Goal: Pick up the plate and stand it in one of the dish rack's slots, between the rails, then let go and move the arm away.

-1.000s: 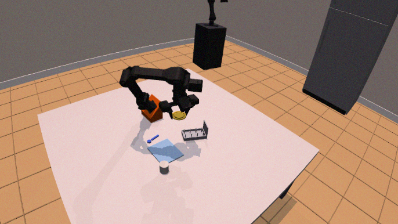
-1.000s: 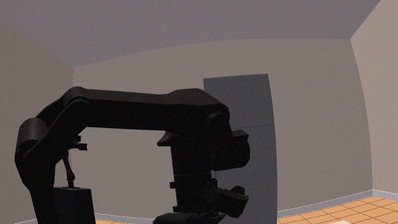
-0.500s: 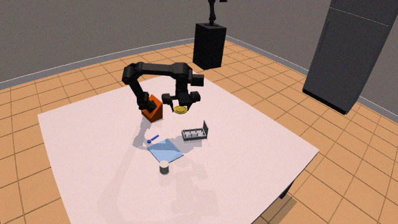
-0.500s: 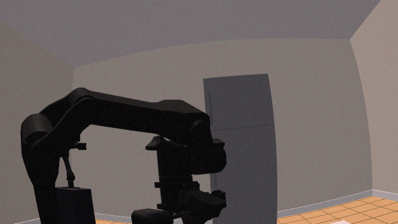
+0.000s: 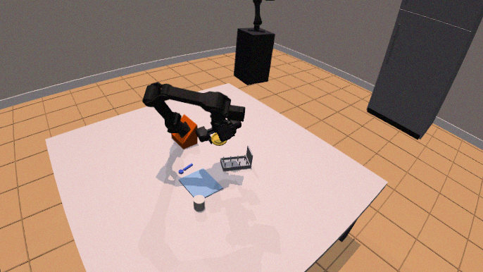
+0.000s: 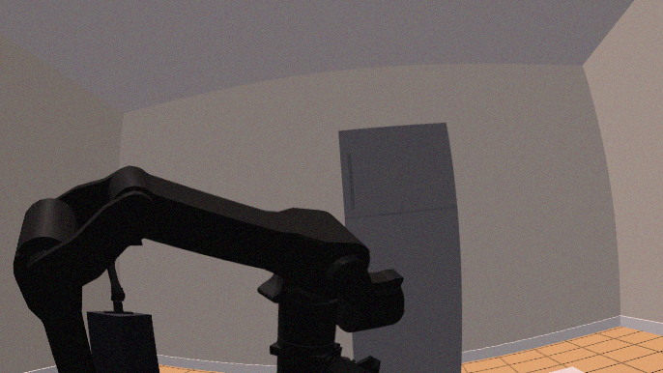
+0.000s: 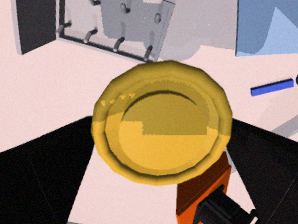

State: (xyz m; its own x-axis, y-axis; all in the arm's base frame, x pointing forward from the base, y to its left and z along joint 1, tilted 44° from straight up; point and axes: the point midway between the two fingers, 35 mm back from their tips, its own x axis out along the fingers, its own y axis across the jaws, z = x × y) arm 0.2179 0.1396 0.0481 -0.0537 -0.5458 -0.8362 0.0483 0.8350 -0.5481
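Now: gripper tip 11 cm above the dish rack, 7 cm to the right of it and 4 cm short of it. The rest, counted from my gripper tip: blue spoon (16 cm to the right, 13 cm below, 3 cm behind); yellow plate (1 cm above); blue mat (13 cm to the right, 13 cm below, 8 cm ahead).
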